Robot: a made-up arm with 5 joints. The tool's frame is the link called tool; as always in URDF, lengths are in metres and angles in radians.
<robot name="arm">
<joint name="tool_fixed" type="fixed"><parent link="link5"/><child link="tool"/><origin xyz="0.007 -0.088 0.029"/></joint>
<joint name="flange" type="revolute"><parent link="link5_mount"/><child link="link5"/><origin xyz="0.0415 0.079 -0.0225"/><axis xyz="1 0 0"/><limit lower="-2.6" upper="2.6" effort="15" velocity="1.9"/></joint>
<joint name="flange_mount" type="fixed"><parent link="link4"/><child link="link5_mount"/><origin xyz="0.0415 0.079 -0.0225"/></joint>
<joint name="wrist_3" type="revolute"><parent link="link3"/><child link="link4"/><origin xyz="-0.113 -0.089 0.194"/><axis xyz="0 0 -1"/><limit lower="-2.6" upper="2.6" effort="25" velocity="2.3"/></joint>
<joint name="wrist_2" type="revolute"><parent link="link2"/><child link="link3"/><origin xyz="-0.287 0.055 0.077"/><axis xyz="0 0 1"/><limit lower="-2.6" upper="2.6" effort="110" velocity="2.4"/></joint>
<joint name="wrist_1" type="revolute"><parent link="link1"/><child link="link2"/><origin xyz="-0.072 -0.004 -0.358"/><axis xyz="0 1 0"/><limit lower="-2.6" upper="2.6" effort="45" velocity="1.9"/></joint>
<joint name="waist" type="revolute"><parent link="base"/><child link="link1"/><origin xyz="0 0 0.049"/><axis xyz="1 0 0"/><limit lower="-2.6" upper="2.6" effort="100" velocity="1.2"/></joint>
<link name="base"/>
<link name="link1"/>
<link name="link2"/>
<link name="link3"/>
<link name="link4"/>
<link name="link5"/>
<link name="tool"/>
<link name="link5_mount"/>
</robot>
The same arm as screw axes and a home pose.
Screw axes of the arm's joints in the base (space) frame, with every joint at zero. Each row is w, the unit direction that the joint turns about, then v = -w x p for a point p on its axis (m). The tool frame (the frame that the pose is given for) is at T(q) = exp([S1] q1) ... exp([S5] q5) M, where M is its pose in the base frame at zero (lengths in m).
S1: w 1 0 0 v 0 0.049 0
S2: w 0 1 0 v 0.309 0 -0.072
S3: w 0 0 1 v 0.051 0.359 0
S4: w 0 0 -1 v 0.038 -0.472 0
S5: w 1 0 0 v 0 -0.083 -0.12
M: xyz -0.382 0.032 -0.054 (m) quaternion w x y z 1 0 0 0
Joint limits (rad, base to tool): -2.6..2.6 -2.6..2.6 -2.6..2.6 -2.6..2.6 -2.6..2.6

